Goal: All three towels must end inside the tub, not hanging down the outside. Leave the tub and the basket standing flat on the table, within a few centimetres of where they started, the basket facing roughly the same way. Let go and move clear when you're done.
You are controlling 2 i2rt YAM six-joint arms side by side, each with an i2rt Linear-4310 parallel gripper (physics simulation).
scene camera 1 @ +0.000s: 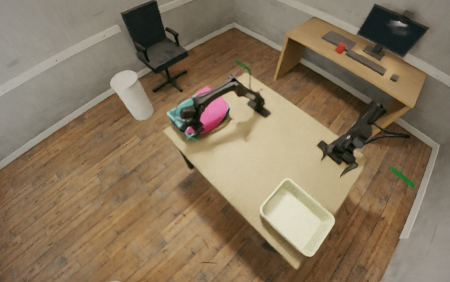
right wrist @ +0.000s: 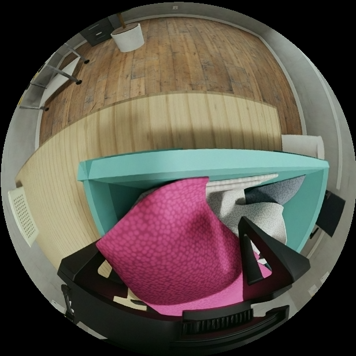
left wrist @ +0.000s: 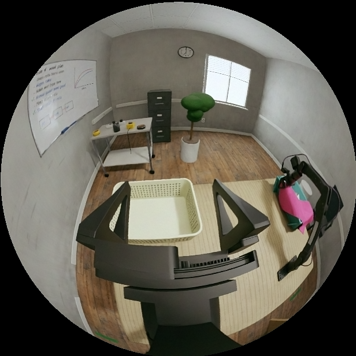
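Observation:
The teal tub (scene camera 1: 173,117) (left wrist: 278,186) (right wrist: 200,161) stands at the table's far left corner in the scene view. A pink towel (scene camera 1: 216,113) (left wrist: 294,204) (right wrist: 170,235) bulges over it, extending past its side; its lower end is partly hidden. A pale grey towel (right wrist: 267,217) and a dark blue-grey towel (right wrist: 275,193) lie inside the tub. My right gripper (right wrist: 185,224) is open close over the pink towel, with nothing gripped. My left gripper (scene camera 1: 331,166) (left wrist: 171,183) is open and empty, above the table's right side. The cream basket (scene camera 1: 295,217) (left wrist: 160,215) (right wrist: 24,217) is empty and flat.
The wooden table (scene camera 1: 250,165) (left wrist: 250,220) (right wrist: 120,125) carries both containers, the basket near its front corner. My right arm reaches over the tub. A white bin (scene camera 1: 134,97) and a black chair (scene camera 1: 160,47) stand on the floor beyond the tub.

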